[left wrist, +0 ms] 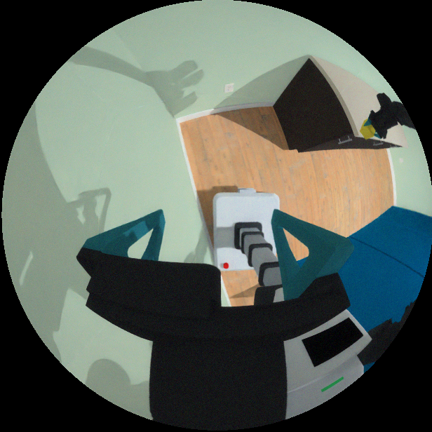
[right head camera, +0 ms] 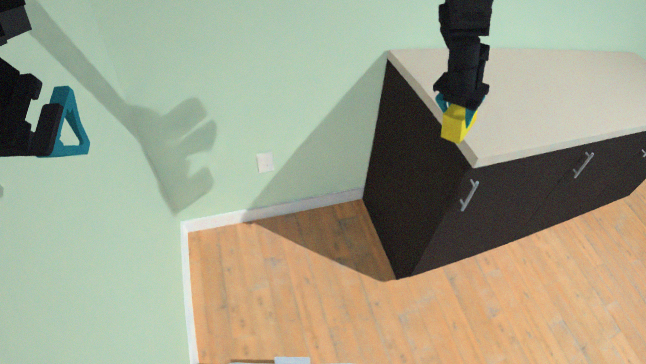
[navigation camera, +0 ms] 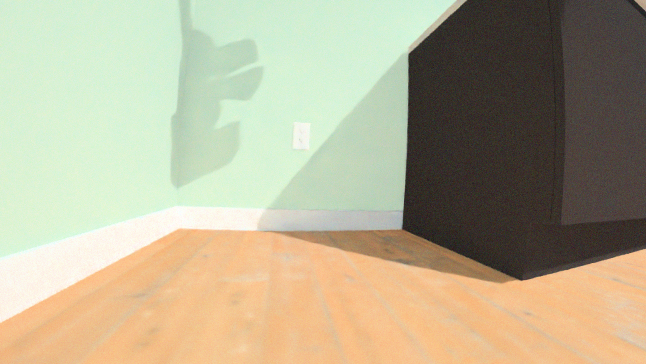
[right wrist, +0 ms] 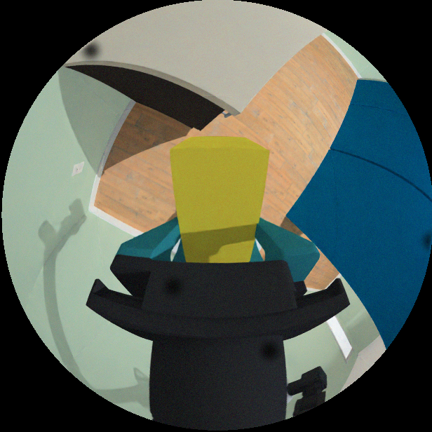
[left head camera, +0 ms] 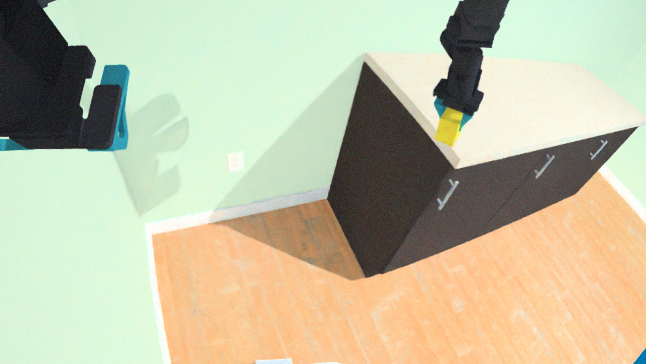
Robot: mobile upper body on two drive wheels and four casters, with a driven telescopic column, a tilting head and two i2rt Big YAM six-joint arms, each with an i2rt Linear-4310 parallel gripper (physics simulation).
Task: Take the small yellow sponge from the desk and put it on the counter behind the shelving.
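Frame: origin at the left arm's base, x ahead, y left, z up, level; centimetres.
Seen in the pictures: left gripper, between the fingertips: point(right head camera: 54, 149) point(left head camera: 79, 142); right gripper, between the fingertips: point(right head camera: 458, 123) point(left head camera: 450, 126).
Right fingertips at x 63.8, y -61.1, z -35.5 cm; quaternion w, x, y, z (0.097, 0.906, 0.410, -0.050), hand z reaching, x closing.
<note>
A point is followed by its place in that frame.
The small yellow sponge point(left head camera: 448, 131) {x 60.8, y -58.6, z -34.5 cm} point(right head camera: 454, 127) {x 60.6, y -58.7, z -34.1 cm} point(left wrist: 367, 129) point(right wrist: 219, 190) is held by my right gripper point(left head camera: 452, 114) {x 63.8, y -61.1, z -35.5 cm} point(right head camera: 457, 111) {x 63.8, y -61.1, z -35.5 cm} point(right wrist: 217, 214), which is shut on it. In both head views the sponge shows over the near left edge of the counter point(left head camera: 530, 100) {x 106.3, y -131.5, z -50.0 cm} point(right head camera: 545, 95) {x 102.8, y -117.7, z -50.0 cm} point(left wrist: 345, 85) point(right wrist: 200, 45), close to its front corner; its height above the top is hard to tell. The counter has a pale top on dark cabinets. My left gripper point(left wrist: 217, 215) is open and empty, away to the left of the counter. The desk does not show clearly.
A pale green wall point(left head camera: 200, 100) {x 112.3, y 2.3, z -66.2 cm} point(navigation camera: 350, 75) {x 120.2, y -29.9, z -70.7 cm} with an outlet point(left head camera: 235, 161) {x 114.6, y -9.9, z -100.1 cm} point(navigation camera: 301, 136) {x 114.8, y -10.0, z -101.2 cm} stands left of the counter. The robot's white base point(left wrist: 245, 207) stands on the wooden floor point(left wrist: 320, 185). A large blue surface point(left wrist: 380, 250) point(right wrist: 360, 210) lies at the right in the wrist views.
</note>
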